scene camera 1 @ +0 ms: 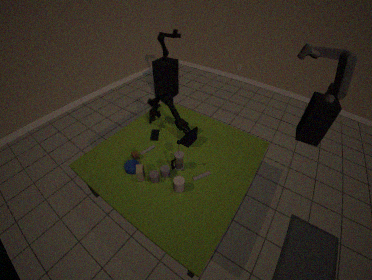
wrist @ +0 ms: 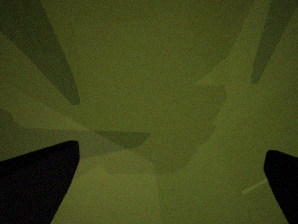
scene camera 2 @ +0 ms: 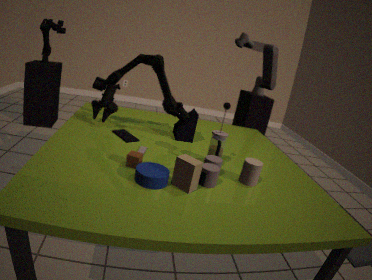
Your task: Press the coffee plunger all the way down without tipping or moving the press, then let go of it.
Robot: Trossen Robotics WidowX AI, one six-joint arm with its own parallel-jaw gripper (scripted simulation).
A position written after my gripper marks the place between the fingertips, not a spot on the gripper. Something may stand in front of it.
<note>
My gripper point(wrist: 172, 155) is open and holds nothing. Also in view: a blue disc point(scene camera 2: 148, 175).
The wrist view does not show the blue disc: it is out of frame.
</note>
